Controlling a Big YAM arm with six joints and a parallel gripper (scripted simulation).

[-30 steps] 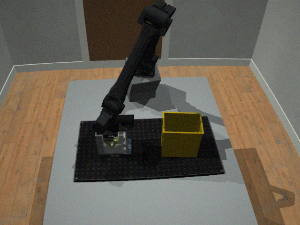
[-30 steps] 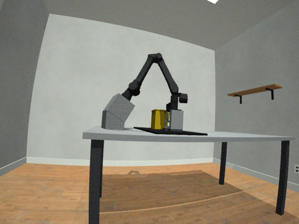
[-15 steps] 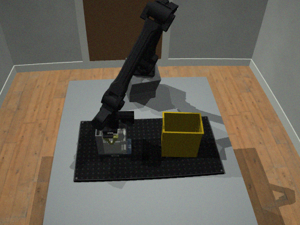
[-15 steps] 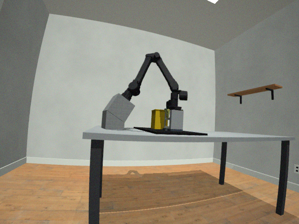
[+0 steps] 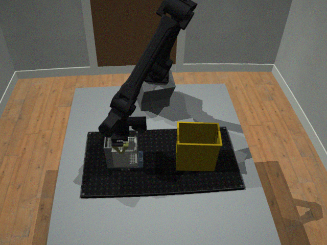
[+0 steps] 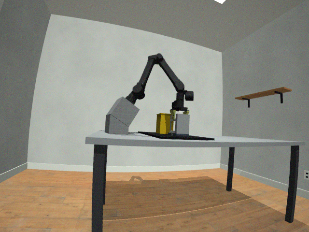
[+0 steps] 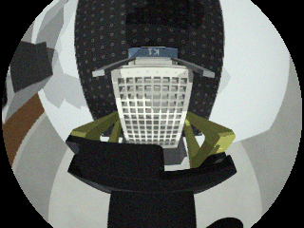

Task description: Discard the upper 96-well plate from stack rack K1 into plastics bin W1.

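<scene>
Now: the yellow plastics bin W1 32 cm to the left of my hand, 3 cm below it and 1 cm behind it.
</scene>
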